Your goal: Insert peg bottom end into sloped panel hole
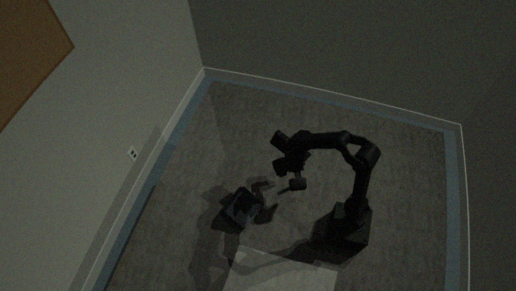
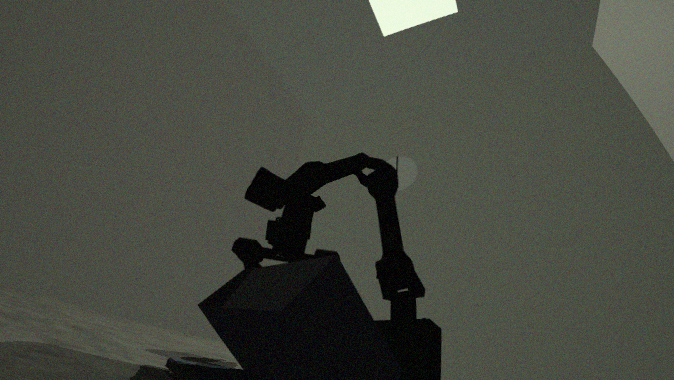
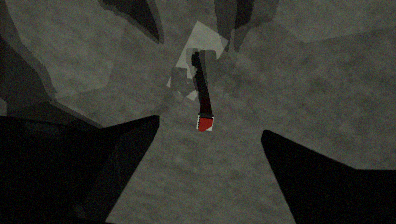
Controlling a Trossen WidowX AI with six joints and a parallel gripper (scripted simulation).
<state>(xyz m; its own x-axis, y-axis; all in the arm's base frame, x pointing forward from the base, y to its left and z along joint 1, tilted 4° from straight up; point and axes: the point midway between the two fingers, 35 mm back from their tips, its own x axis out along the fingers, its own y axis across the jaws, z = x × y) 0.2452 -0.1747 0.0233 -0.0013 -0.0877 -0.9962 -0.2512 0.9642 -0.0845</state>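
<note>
Right now the red peg is 3 cm below my gripper tip. Also, from my gripper tip: sloped panel (19 cm ahead, 14 cm to the left, 5 cm below).
</note>
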